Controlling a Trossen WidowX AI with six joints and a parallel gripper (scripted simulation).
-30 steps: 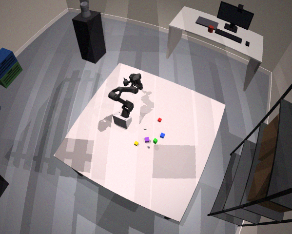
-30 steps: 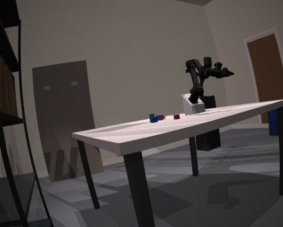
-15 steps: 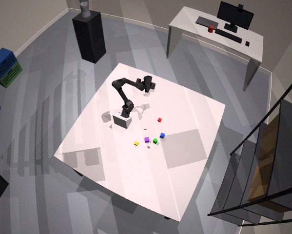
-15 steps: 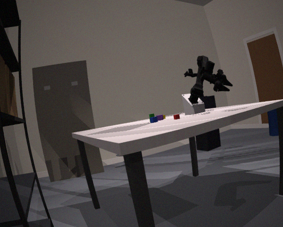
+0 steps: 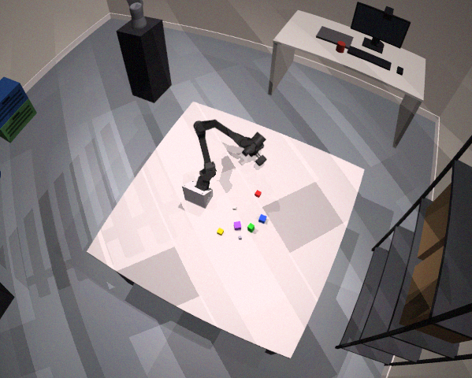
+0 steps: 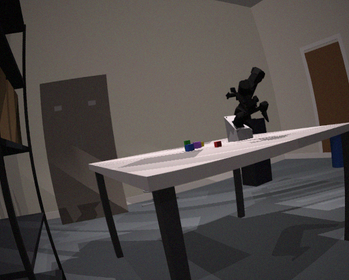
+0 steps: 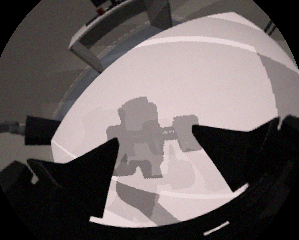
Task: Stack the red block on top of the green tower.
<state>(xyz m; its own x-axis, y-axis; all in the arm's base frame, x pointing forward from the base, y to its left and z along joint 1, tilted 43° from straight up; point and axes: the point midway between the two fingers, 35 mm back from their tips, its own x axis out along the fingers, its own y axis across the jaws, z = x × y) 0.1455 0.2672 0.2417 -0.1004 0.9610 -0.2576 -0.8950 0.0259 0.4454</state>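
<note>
Now: gripper tip 22 cm to the left of the red block, 13 cm short of it and 6 cm above it. Also, from my gripper tip: green block 43 cm to the right, 20 cm ahead, 3 cm below; then blue block 35 cm to the right, 23 cm ahead, 5 cm below; then purple block 45 cm to the right, 13 cm ahead, 5 cm below.
</note>
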